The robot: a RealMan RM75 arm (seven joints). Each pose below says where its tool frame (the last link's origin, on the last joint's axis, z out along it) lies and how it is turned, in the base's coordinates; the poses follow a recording.
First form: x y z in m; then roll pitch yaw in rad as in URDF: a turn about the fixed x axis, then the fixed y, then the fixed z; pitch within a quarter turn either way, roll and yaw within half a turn.
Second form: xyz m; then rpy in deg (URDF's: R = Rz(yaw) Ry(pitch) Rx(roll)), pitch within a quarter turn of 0, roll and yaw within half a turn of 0. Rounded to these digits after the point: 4 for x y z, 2 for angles.
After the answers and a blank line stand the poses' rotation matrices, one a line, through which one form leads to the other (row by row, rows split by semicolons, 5 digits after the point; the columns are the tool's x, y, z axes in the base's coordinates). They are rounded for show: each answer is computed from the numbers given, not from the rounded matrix.
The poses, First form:
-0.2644 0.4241 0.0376 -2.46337 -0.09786 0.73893
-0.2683 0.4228 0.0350 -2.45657 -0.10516 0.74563
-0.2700 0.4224 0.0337 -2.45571 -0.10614 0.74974
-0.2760 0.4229 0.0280 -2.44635 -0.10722 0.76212
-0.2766 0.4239 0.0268 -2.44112 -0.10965 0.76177
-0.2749 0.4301 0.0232 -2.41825 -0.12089 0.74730
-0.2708 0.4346 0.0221 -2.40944 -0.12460 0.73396
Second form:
-0.2644 0.4241 0.0376 -141.14 -5.61 42.34
-0.2683 0.4228 0.0350 -140.75 -6.03 42.72
-0.2700 0.4224 0.0337 -140.70 -6.08 42.96
-0.2760 0.4229 0.0280 -140.17 -6.14 43.67
-0.2766 0.4239 0.0268 -139.87 -6.28 43.65
-0.2749 0.4301 0.0232 -138.56 -6.93 42.82
-0.2708 0.4346 0.0221 -138.05 -7.14 42.05

0.73565 0.56976 -0.36632; 0.67028 -0.53431 0.51502; 0.09770 -0.62441 -0.77496
0.73060 0.57417 -0.36952; 0.67469 -0.52387 0.51996; 0.10497 -0.62920 -0.77013
0.72775 0.57645 -0.37160; 0.67761 -0.52064 0.51940; 0.10594 -0.62979 -0.76951
0.71922 0.57979 -0.38284; 0.68649 -0.50815 0.52011; 0.10701 -0.63689 -0.76349
0.71927 0.57873 -0.38435; 0.68606 -0.50455 0.52417; 0.10943 -0.64071 -0.75995
0.72817 0.56802 -0.38355; 0.67470 -0.49560 0.54696; 0.12060 -0.65706 -0.74413
0.73677 0.55985 -0.37912; 0.66462 -0.49660 0.55827; 0.12428 -0.66329 -0.73797

